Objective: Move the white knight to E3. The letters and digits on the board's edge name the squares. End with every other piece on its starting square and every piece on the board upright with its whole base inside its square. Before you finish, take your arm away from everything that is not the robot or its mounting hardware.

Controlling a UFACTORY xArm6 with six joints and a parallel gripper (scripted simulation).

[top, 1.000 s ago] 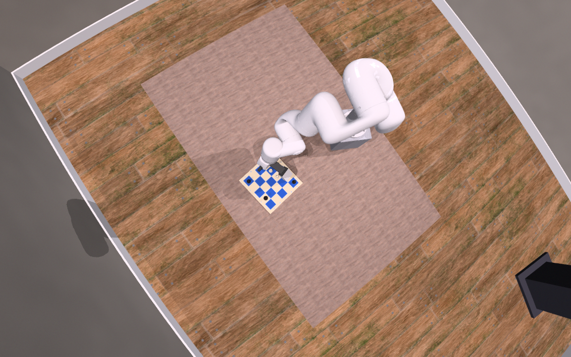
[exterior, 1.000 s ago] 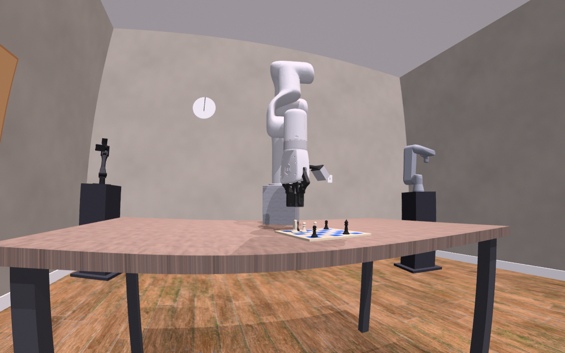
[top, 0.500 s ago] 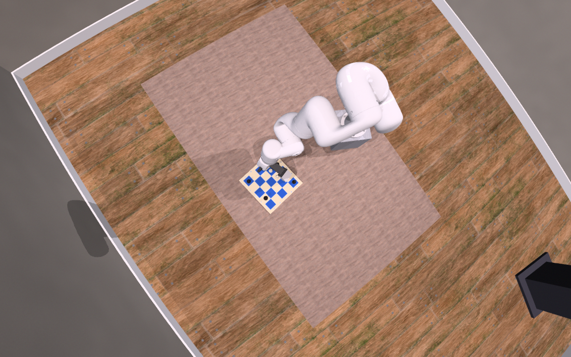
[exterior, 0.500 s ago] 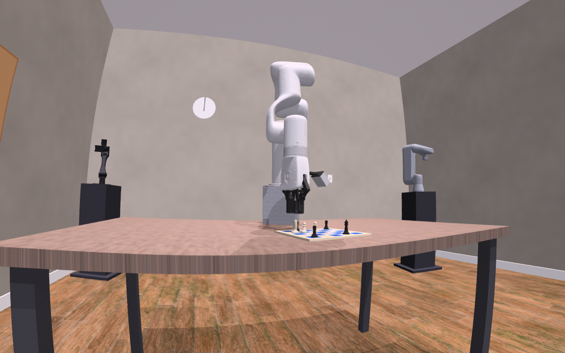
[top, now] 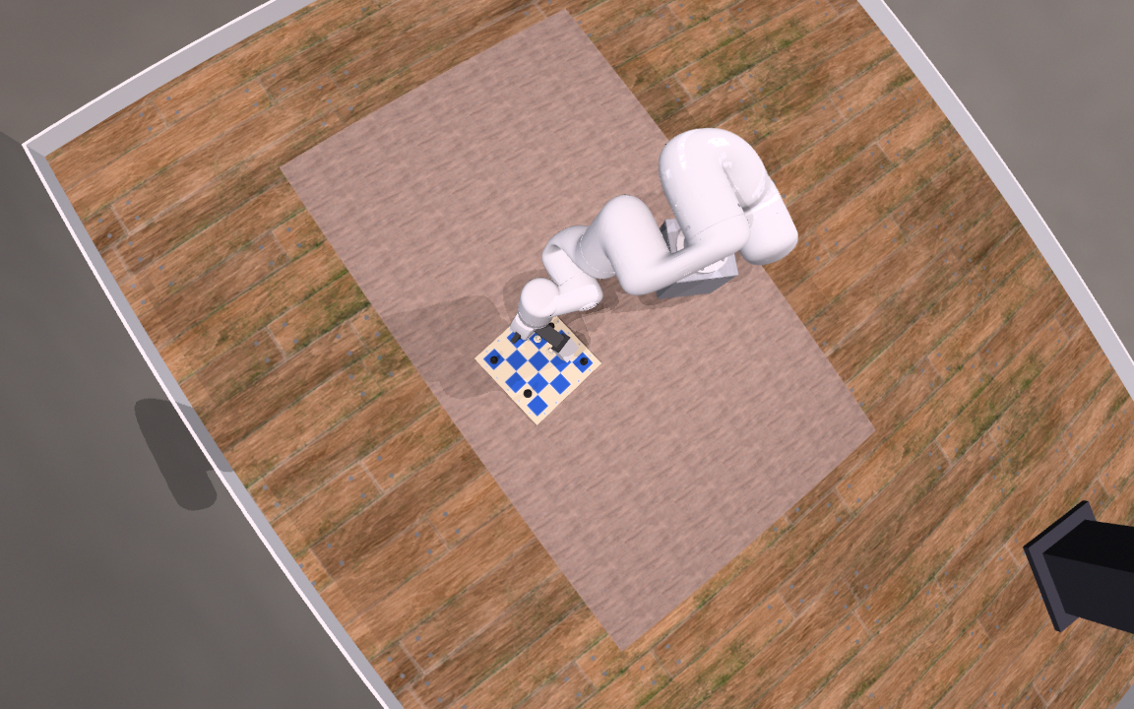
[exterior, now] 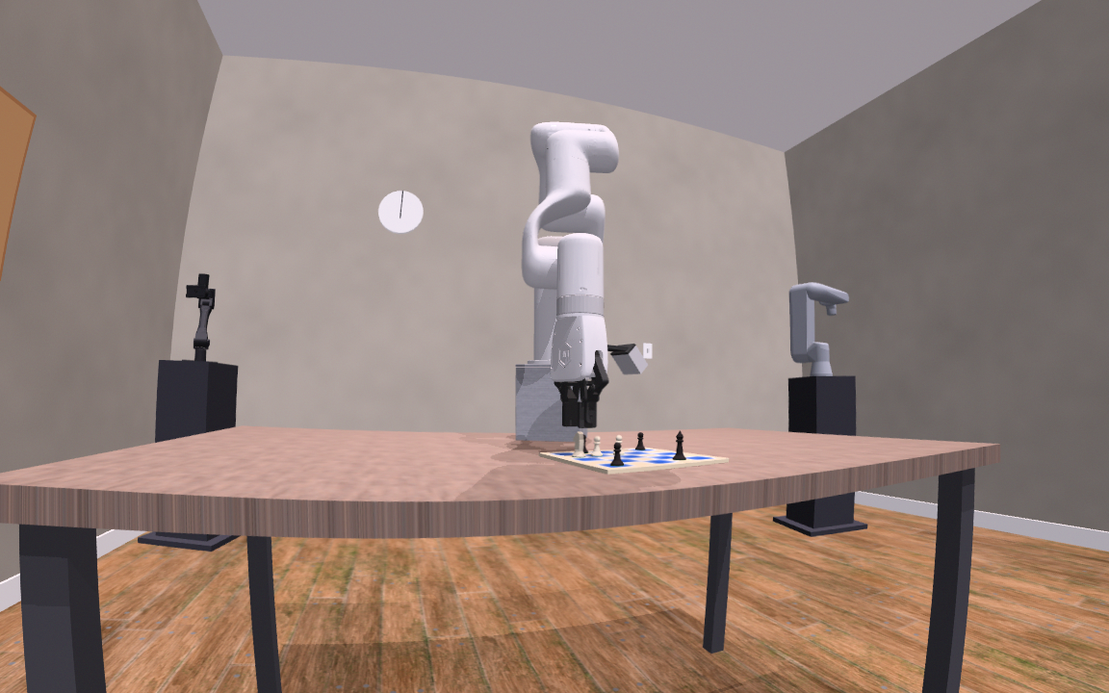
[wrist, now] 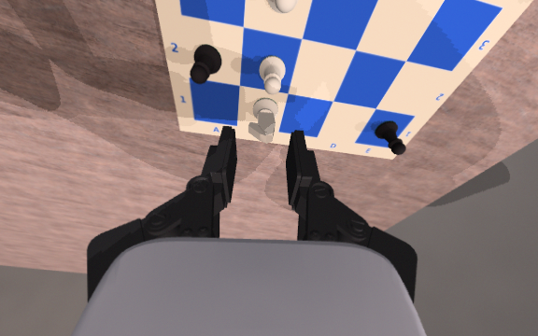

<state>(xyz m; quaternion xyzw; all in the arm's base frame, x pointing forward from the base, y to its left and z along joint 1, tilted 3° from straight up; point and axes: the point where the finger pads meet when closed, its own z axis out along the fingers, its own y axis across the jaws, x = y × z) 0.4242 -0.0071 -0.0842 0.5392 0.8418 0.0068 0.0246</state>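
Now: the white knight 50 mm below my hand. From my hand the other things lie so: blue-and-cream chessboard 80 mm to the left, 70 mm below, 10 mm ahead.
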